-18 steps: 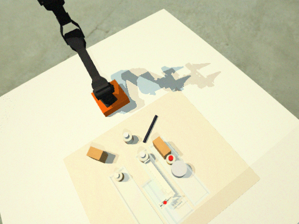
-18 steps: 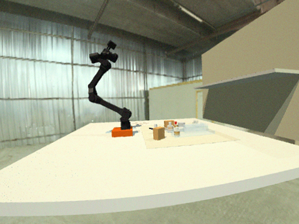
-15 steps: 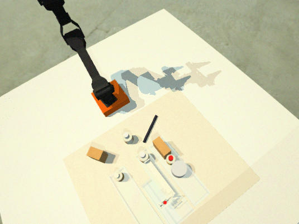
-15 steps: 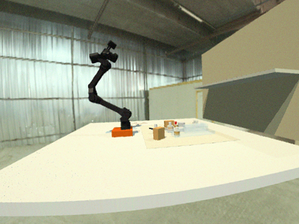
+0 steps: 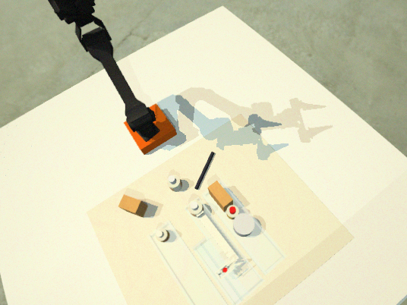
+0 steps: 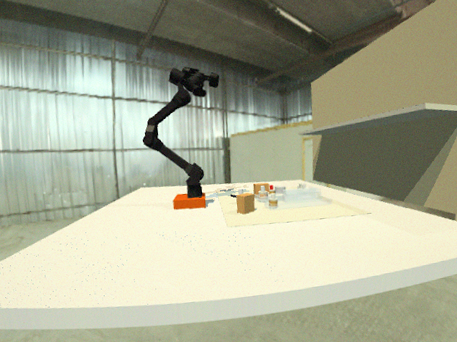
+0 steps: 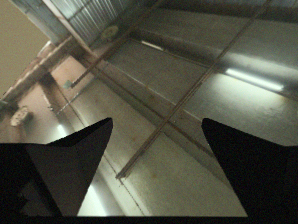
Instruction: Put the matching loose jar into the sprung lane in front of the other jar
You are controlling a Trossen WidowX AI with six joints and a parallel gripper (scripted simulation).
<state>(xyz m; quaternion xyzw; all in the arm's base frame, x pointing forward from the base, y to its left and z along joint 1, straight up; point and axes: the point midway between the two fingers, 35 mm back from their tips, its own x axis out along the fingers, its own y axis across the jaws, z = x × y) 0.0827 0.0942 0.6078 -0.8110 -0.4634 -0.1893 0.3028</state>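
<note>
My gripper tip is 25 cm short of the brown box, 9 cm to the left of it and 63 cm above it. From my gripper tip the other things lie so: pale disc: 36 cm ahead, 10 cm to the right, 64 cm below; then black rod: 14 cm ahead, 6 cm to the right, 66 cm below.
</note>
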